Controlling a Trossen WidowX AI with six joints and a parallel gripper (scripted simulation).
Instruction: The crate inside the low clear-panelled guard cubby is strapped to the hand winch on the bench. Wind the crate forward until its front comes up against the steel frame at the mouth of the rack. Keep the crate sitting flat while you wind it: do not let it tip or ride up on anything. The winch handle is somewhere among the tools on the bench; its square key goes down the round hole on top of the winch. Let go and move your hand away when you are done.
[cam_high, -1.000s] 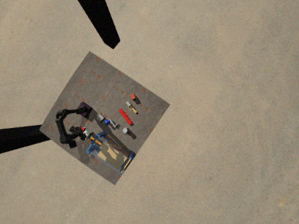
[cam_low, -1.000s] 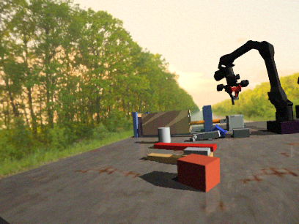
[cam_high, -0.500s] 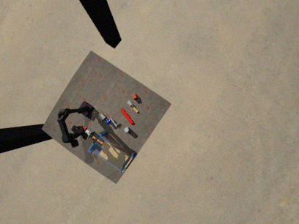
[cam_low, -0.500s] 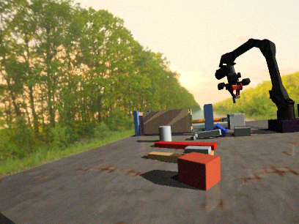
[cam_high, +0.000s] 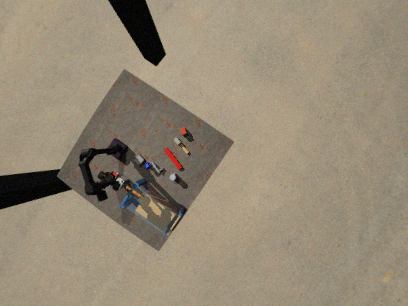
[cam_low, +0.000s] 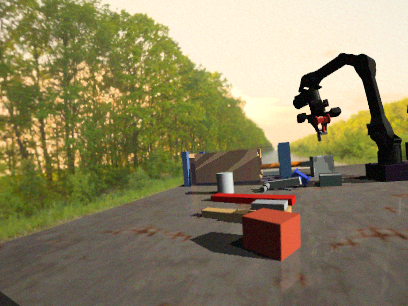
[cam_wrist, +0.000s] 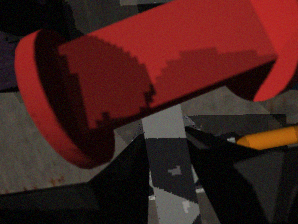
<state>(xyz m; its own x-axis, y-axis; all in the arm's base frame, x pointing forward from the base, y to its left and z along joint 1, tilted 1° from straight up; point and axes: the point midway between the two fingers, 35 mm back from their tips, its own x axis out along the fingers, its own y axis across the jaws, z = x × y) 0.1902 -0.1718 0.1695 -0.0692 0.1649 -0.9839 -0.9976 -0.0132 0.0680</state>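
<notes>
The winch handle with red grip lies 1 cm to the right of my gripper tip and 2 cm above it. Round my gripper tip: dark block: 3 cm ahead, 19 cm to the left, 17 cm below; red knob: 4 cm to the left, 4 cm above; winch: 1 cm behind, 8 cm to the right, 15 cm below.
</notes>
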